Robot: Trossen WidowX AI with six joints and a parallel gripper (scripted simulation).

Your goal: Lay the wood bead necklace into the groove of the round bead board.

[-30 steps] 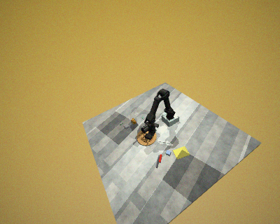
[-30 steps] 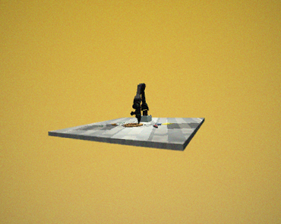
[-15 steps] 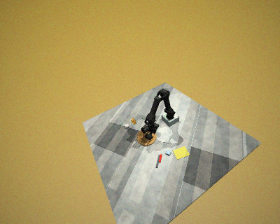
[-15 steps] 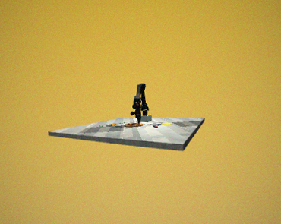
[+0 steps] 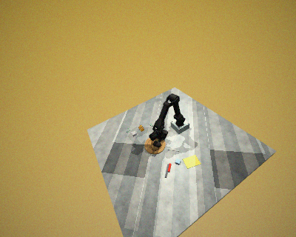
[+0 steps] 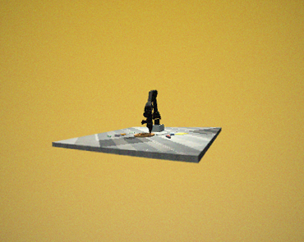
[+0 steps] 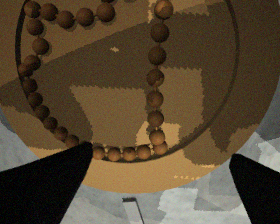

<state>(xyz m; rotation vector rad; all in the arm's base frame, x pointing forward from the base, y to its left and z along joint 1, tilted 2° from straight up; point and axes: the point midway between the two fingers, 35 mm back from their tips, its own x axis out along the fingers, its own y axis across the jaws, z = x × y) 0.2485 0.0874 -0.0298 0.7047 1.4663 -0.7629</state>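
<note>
Right now the round bead board is 6 cm ahead of my gripper tip, 3 cm to the right of it and 1 cm below it. Also, from my gripper tip: thin grey stick 7 cm behind, 10 cm to the left, 2 cm below; then red-handled tool 6 cm ahead, 24 cm to the left, 1 cm below; then small blue block 5 cm behind, 22 cm to the left, 1 cm below.
</note>
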